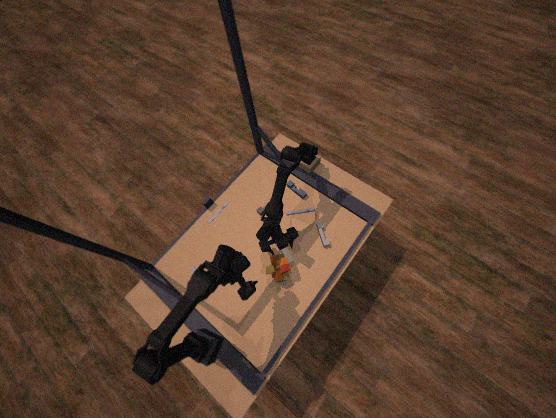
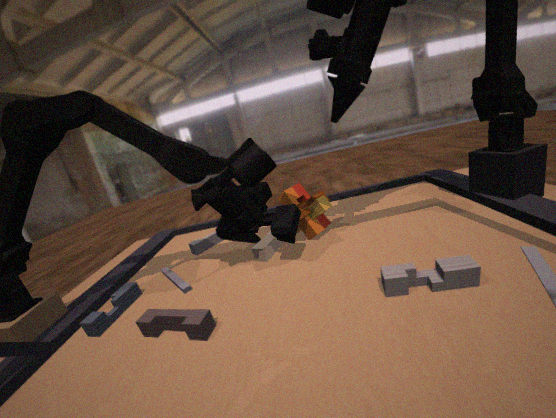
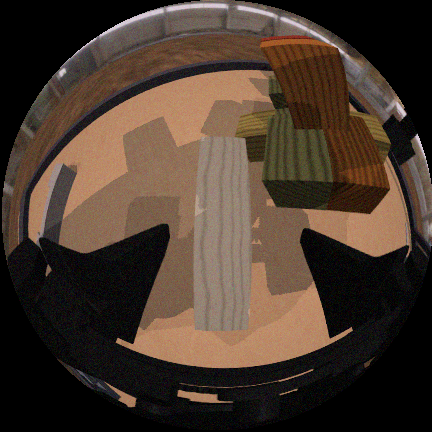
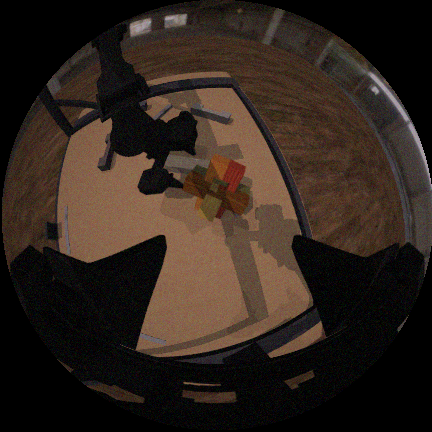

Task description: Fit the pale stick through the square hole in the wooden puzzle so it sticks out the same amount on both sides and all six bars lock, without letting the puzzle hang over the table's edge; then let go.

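Frame: origin at the left arm's base, x back, y right, z up, level; centimetres.
Seen in the pictures: left gripper, fingertip midpoint: (image 1: 283, 252) (image 2: 276, 241) (image 3: 238, 233) (image 4: 189, 169); right gripper, fingertip midpoint: (image 1: 251, 272) (image 2: 335, 118) (image 4: 231, 242); left arm's base at its link origin: (image 1: 308, 158) (image 2: 18, 310); right arm's base at its link origin: (image 1: 201, 347) (image 2: 506, 148).
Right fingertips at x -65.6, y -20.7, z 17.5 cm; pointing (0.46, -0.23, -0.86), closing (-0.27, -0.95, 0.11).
Note:
Pixels of each thing's middle, then the offset from my right fingertips to it. "spot": a spot on its surface instead.
- pale stick at the middle of its body: (image 3: 221, 230) (image 2: 272, 241) (image 4: 190, 166) (image 1: 285, 251) dx +18.2, dy -0.8, dz -22.5 cm
- puzzle at the middle of its body: (image 3: 319, 131) (image 4: 210, 185) (image 2: 300, 213) dx +10.9, dy -3.2, dz -18.2 cm
- grey notched bar at a spot on its surface: (image 2: 460, 272) spot: dx -8.6, dy +22.9, dz -21.4 cm
- brown notched bar at the middle of its body: (image 2: 174, 323) (image 4: 107, 150) dx +31.7, dy +22.2, dz -22.5 cm
- blue-grey notched bar at the middle of its body: (image 2: 113, 307) (image 1: 296, 189) dx +48.6, dy +15.7, dz -22.5 cm
- thin strip at the middle of its body: (image 2: 174, 278) (image 4: 155, 117) (image 1: 300, 211) dx +40.0, dy +6.5, dz -23.5 cm
- grey bar at the middle of its body: (image 3: 50, 213) (image 2: 211, 239) (image 4: 209, 112) (image 1: 322, 234) dx +36.6, dy -10.1, dz -22.5 cm
The pale stick (image 1: 286, 254) (image 2: 265, 246) (image 3: 222, 235) (image 4: 182, 163) lies outside the puzzle's square hole, beside the puzzle, its far end close to the green and yellow bars. The puzzle (image 1: 278, 267) (image 2: 314, 229) (image 3: 310, 90) (image 4: 217, 167) is a cross-shaped cluster of orange, red, green, yellow and brown bars, tilted on the table. Contact between stick and puzzle is unclear. My left gripper (image 3: 238, 233) (image 4: 189, 169) is open, its fingers apart on either side of the stick, not gripping it. My right gripper (image 4: 231, 242) is open and empty, high above the table, away from the puzzle.
A grey notched bar (image 2: 460, 272), a brown notched bar (image 2: 175, 320), a blue-grey notched bar (image 2: 112, 310) (image 1: 297, 190) and a thin strip (image 2: 176, 280) (image 1: 301, 212) lie around the table. Another grey bar (image 1: 324, 235) (image 3: 59, 200) lies near the dark table edging.

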